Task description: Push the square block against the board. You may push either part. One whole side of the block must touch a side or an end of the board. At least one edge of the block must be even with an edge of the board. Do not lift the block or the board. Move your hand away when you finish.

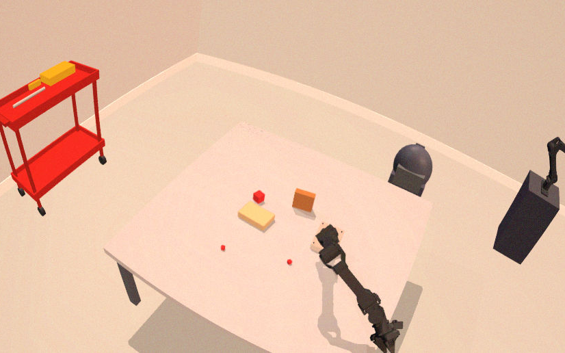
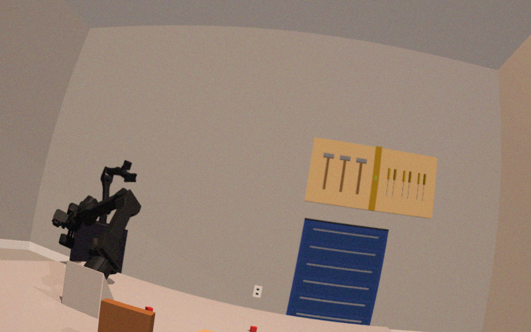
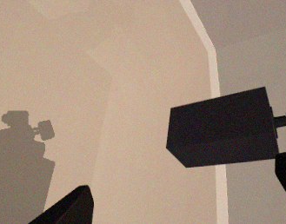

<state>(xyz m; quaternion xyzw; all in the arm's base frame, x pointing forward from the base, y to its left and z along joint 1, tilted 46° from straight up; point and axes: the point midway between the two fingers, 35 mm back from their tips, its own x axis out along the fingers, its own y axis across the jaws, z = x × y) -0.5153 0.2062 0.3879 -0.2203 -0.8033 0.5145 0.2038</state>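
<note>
The square block is 780 mm ahead of my gripper tip, 590 mm to the right of it and 70 mm below it. Round my gripper tip: red piece 970 mm ahead, 480 mm to the right, 100 mm below; then tan board 900 mm ahead, 380 mm to the right, 100 mm below.
</note>
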